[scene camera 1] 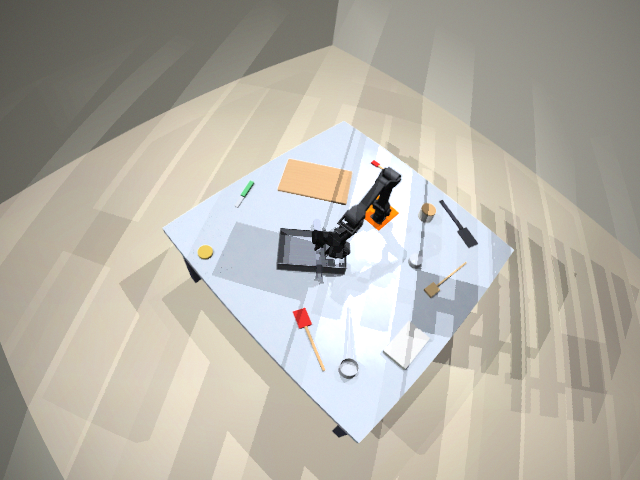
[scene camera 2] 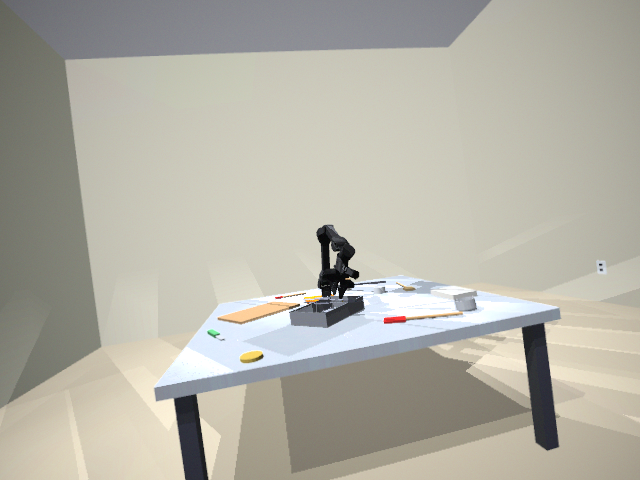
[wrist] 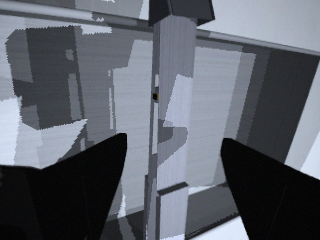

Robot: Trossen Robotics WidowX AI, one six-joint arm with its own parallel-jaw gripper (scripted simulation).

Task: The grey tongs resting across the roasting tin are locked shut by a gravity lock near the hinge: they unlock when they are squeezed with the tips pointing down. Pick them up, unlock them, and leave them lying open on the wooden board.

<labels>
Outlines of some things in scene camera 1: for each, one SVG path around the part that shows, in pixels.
A white block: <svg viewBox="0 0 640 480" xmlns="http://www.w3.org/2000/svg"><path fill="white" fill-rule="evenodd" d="M411 321L408 321L403 326L402 330L382 352L403 370L411 364L425 343L430 339Z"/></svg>
</labels>
